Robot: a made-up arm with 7 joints. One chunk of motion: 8 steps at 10 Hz.
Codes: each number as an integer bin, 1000 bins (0 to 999) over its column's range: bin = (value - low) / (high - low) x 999, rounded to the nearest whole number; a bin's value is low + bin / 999 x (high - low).
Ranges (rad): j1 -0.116..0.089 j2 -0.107..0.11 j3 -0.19..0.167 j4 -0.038..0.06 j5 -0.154..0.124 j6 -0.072..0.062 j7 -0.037..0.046
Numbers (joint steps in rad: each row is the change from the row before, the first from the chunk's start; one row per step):
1: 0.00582 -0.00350 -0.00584 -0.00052 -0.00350 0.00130 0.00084
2: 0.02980 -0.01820 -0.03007 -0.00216 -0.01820 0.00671 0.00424
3: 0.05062 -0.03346 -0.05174 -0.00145 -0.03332 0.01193 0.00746
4: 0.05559 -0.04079 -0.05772 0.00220 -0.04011 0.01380 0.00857
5: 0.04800 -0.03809 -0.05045 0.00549 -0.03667 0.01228 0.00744
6: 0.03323 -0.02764 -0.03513 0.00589 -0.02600 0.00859 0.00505
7: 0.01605 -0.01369 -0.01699 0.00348 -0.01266 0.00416 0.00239
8: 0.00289 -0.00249 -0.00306 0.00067 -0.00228 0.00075 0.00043
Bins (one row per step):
1: 594 476 515 382 541 546 455
2: 711 409 448 365 488 587 496
3: 812 339 387 373 434 626 535
4: 836 305 370 410 409 640 548
5: 799 317 391 443 422 628 535
6: 727 365 433 447 460 601 506
7: 644 430 484 423 508 568 474
8: 579 481 523 394 545 542 451

